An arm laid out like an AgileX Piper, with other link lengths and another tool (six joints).
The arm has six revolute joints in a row. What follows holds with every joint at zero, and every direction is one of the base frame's. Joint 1 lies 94.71 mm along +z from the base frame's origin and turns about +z. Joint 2 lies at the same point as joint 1 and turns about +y. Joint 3 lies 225.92 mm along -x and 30.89 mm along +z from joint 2 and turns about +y. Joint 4 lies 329.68 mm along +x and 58.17 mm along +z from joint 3 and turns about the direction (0.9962, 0, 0.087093). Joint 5 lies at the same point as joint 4 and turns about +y. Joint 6 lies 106.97 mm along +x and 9.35 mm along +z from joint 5 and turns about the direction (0.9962, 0, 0.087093). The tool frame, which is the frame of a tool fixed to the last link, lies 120.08 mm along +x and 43.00 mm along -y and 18.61 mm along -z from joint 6; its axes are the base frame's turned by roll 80.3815, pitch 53.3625 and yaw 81.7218 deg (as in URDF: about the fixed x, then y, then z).
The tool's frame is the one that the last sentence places.
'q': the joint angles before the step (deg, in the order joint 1, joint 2, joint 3, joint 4, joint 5, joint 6). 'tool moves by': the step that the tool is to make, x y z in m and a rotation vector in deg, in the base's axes. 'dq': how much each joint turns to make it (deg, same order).
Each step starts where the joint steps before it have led.
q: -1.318, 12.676, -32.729, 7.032, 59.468, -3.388
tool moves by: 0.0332, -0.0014, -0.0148, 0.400, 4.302, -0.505
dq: -0.001, 12.708, -3.742, 0.106, -4.691, -0.002
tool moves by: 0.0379, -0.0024, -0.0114, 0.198, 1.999, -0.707
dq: -0.010, 12.192, -4.422, 0.008, -5.811, -0.012
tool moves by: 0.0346, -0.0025, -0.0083, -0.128, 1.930, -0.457
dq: 0.009, 11.264, -5.787, -0.226, -3.578, 0.013
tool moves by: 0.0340, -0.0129, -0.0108, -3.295, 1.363, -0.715
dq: -0.006, 10.261, -5.363, -3.716, -3.657, 0.530
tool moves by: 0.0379, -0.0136, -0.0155, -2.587, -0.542, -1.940
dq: 0.014, 9.955, -4.616, -5.012, -5.967, 3.335
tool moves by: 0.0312, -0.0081, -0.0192, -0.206, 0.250, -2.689
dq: -0.005, 9.266, -5.104, -4.147, -3.729, 5.274
